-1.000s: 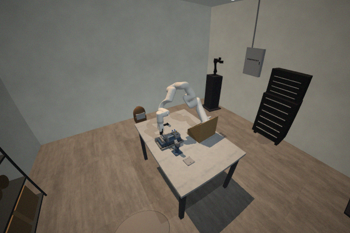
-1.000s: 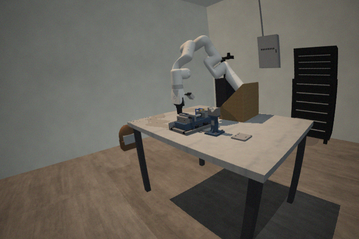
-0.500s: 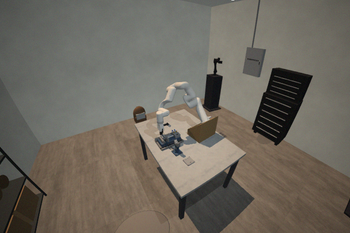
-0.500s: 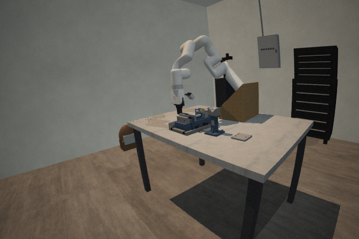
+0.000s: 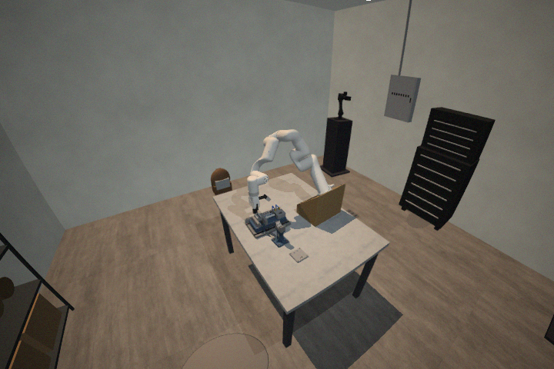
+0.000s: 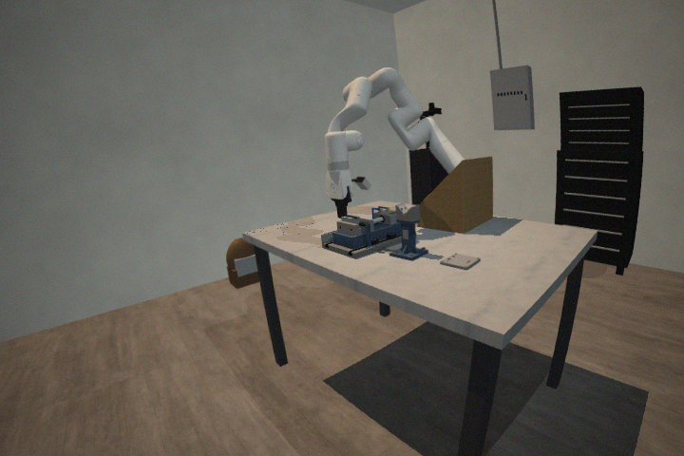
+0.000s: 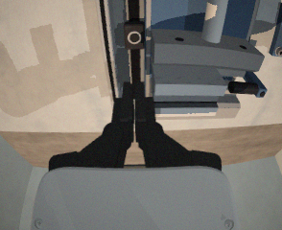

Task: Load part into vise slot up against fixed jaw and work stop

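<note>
My hand is 50 mm to the right of the part and 20 mm above it. Round my hand: moving jaw (60 mm to the left, 40 mm below, 40 mm behind); then air cylinder rod (90 mm behind, 60 mm to the left, 40 mm below); then work stop (110 mm to the left, 30 mm below, 10 mm behind).
</note>
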